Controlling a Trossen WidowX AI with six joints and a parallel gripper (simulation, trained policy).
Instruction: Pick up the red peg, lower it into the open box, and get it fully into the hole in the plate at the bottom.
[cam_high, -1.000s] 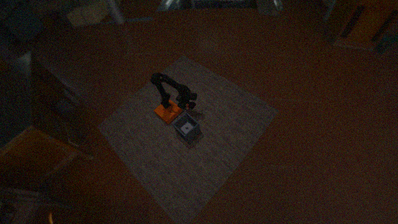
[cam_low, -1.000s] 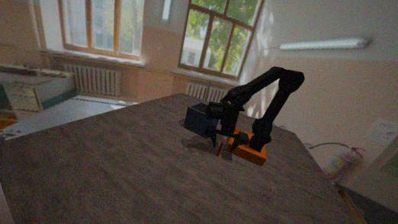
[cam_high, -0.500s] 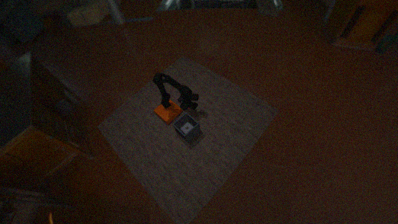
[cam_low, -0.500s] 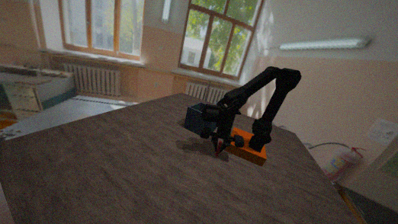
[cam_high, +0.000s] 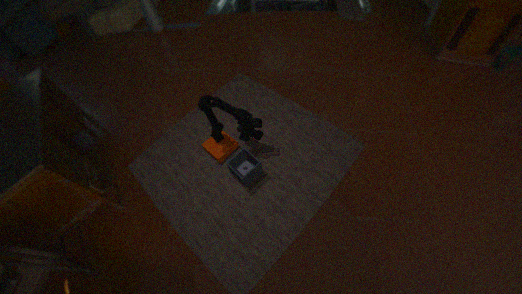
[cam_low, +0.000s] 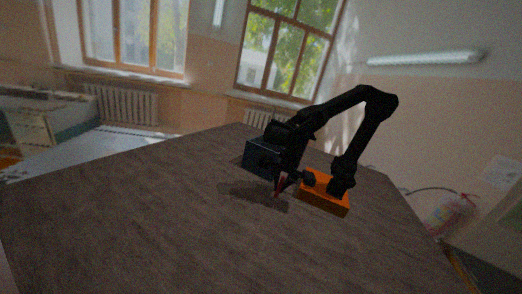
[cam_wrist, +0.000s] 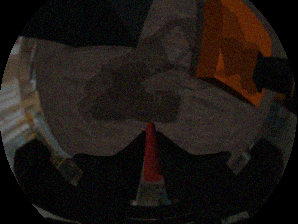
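Right now the pale plate is 18 cm to the right of my gripper tip, 16 cm ahead of it and 1 cm below it. Also, from my gripper tip: red peg 2 cm above.
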